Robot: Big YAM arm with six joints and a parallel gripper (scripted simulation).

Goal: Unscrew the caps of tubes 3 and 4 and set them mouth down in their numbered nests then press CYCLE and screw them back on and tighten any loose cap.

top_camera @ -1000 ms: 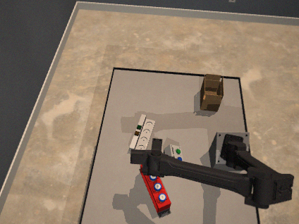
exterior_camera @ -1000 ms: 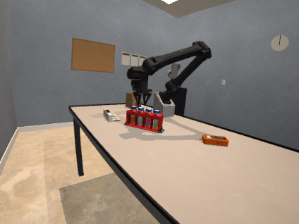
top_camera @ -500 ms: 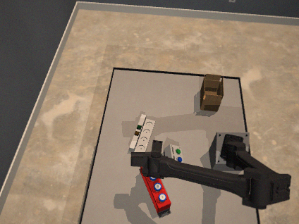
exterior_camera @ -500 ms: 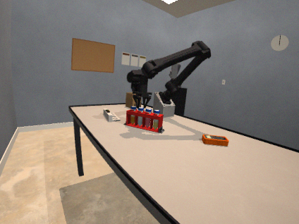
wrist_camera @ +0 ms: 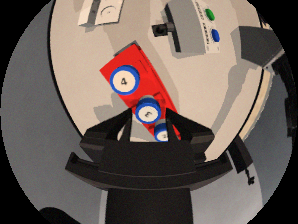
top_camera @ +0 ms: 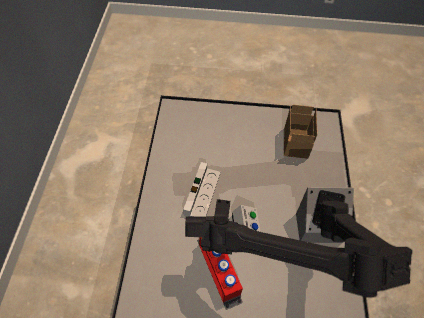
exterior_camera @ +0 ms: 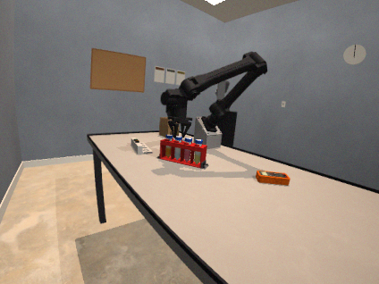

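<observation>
The blue tube cap is 4 cm to the right of my hand, 3 cm ahead of it and 1 cm below it. The rest, counted from my hand: green key: 17 cm to the right, 11 cm behind, 6 cm below; key housing: 15 cm to the right, 10 cm behind, 7 cm below; blue key: 13 cm to the right, 12 cm behind, 6 cm below.
</observation>
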